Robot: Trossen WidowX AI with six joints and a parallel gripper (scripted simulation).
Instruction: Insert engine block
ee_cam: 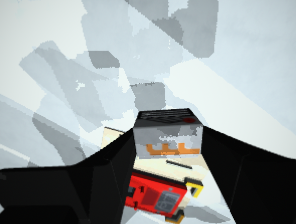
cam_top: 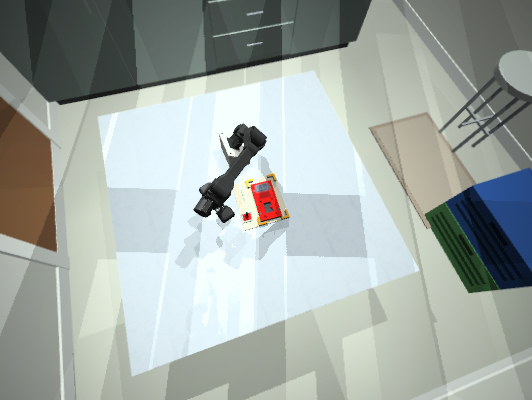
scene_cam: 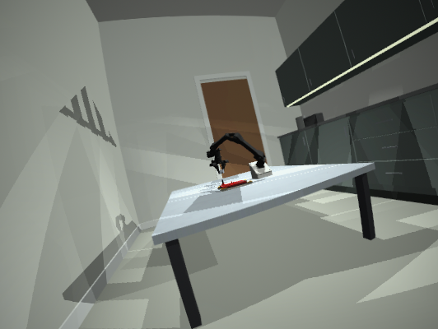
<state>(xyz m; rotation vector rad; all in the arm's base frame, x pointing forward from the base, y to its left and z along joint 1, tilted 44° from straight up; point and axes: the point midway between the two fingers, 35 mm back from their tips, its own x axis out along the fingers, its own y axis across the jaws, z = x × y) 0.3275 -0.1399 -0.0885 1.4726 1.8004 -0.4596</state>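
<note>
My gripper tip is now right at the engine block.
</note>
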